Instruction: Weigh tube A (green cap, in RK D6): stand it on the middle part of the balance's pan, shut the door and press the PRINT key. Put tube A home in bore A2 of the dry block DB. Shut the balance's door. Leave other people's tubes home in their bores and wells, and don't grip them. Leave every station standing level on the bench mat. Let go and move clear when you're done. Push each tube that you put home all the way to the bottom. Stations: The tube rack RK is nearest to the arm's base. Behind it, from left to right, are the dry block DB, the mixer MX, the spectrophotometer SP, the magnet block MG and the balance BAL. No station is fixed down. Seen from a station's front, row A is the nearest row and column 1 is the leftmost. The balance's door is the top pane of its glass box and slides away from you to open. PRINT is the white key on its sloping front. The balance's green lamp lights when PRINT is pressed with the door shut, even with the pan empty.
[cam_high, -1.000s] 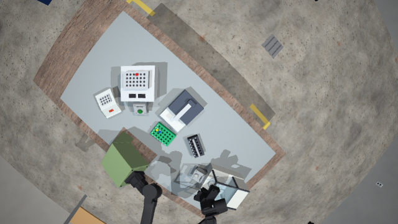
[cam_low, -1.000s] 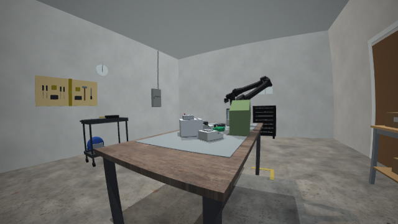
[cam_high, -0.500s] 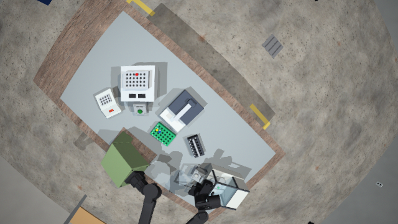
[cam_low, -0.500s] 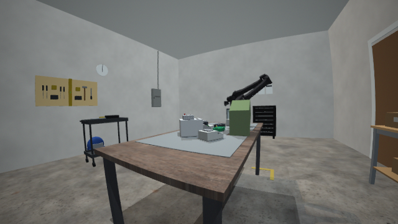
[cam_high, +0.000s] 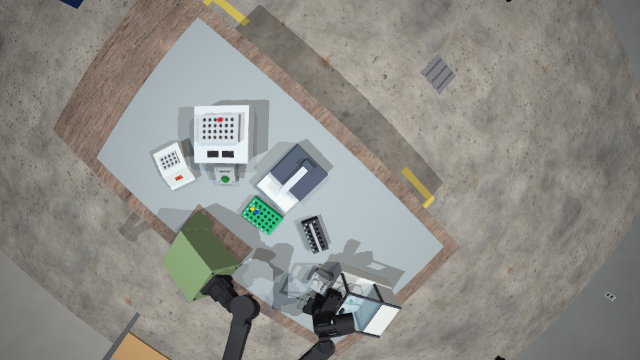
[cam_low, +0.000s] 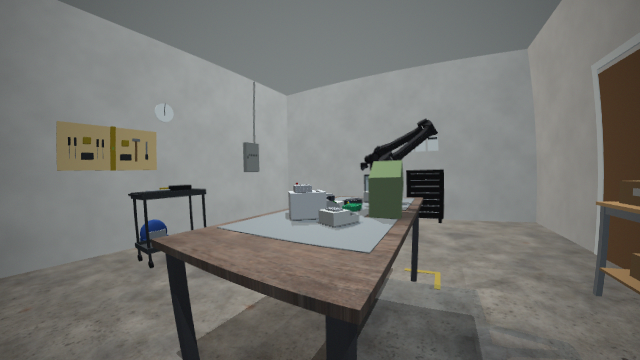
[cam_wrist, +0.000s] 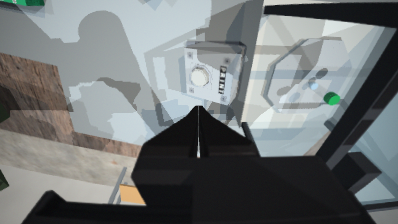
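My hand is 9 cm above the white print key. Round my hand: sliding door: 11 cm to the right, 5 cm above, 4 cm ahead; green-capped tube: 14 cm to the right, 6 cm below, 5 cm ahead; balance pan: 14 cm to the right, 8 cm below, 5 cm ahead.
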